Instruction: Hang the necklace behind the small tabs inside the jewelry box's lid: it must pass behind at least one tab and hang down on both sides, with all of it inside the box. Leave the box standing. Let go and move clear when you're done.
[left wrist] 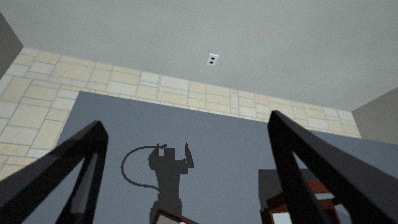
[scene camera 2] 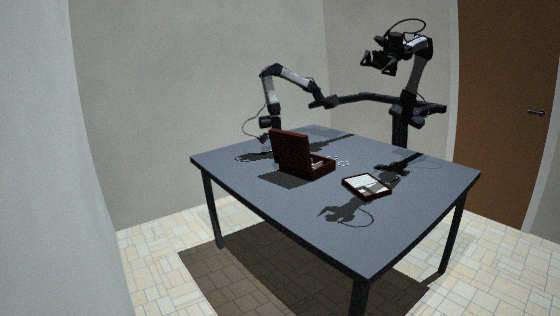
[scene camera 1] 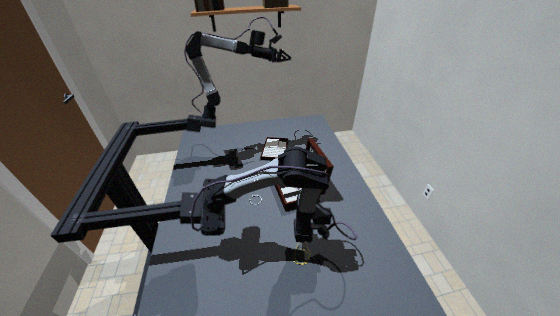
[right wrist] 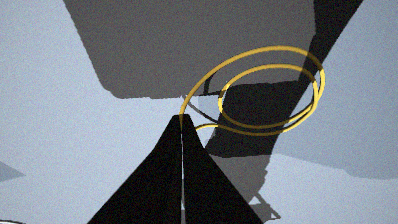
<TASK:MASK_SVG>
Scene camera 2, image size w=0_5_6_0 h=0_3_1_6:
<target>jewelry box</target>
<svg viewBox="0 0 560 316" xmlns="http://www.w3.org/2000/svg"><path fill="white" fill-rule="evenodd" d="M268 130L274 162L279 164L280 171L315 181L336 170L336 160L310 154L308 135L274 128Z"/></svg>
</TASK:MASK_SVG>
